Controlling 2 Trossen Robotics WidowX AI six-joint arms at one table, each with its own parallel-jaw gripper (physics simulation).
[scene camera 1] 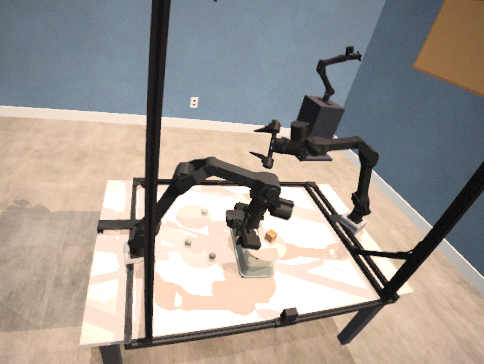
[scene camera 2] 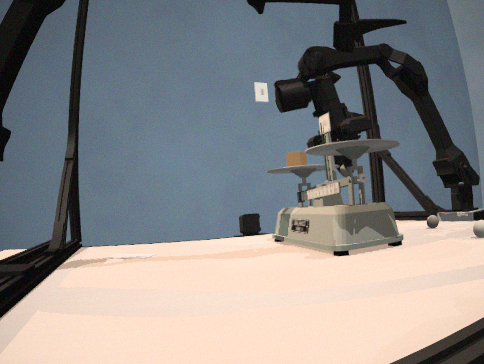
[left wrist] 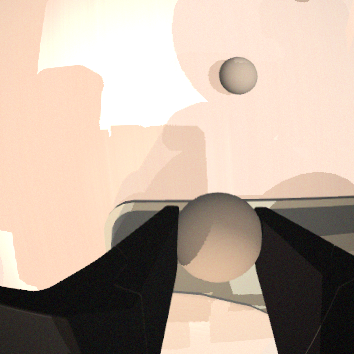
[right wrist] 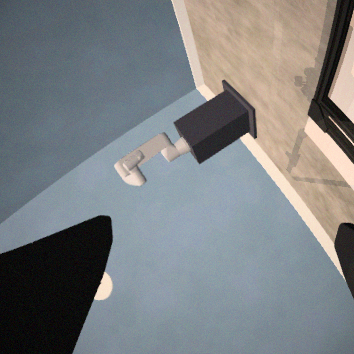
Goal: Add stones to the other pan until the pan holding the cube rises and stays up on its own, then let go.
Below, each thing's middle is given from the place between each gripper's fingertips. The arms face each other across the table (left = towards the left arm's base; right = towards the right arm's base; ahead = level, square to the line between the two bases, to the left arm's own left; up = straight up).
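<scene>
My left hand: 100 mm to the left of the balance scale (scene camera 2: 330, 225), 50 mm short of it, 10 mm above it.
My right hand: 2 cm to the right of the balance scale, 26 cm past it, 23 cm above it.
</scene>
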